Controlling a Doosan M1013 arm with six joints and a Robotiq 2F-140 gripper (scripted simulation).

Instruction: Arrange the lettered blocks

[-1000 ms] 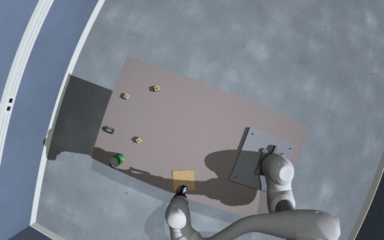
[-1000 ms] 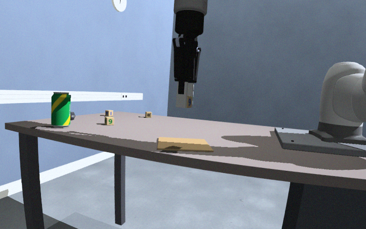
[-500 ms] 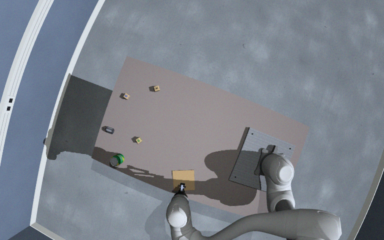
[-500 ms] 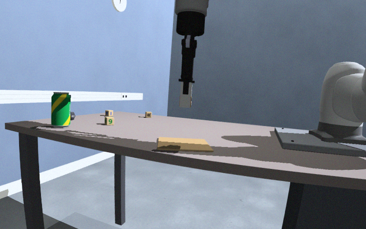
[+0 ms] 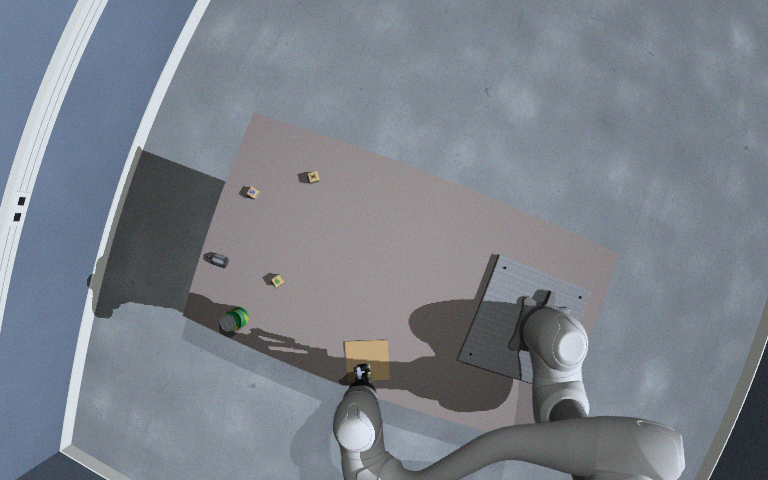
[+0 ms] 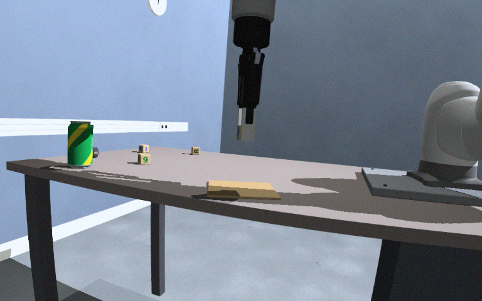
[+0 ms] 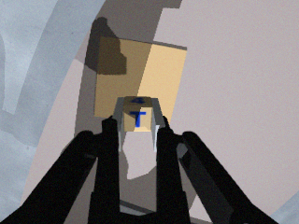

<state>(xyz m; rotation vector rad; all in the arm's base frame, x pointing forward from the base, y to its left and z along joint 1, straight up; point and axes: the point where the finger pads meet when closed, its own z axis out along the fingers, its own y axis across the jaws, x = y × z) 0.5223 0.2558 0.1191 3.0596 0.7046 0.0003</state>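
The tan mat is 14 cm below my hand. Round my hand: wooden block (2 cm below); yellow can (45 cm ahead, 7 cm below, 1 cm to the right); small dark object (58 cm ahead, 18 cm to the right, 12 cm below).
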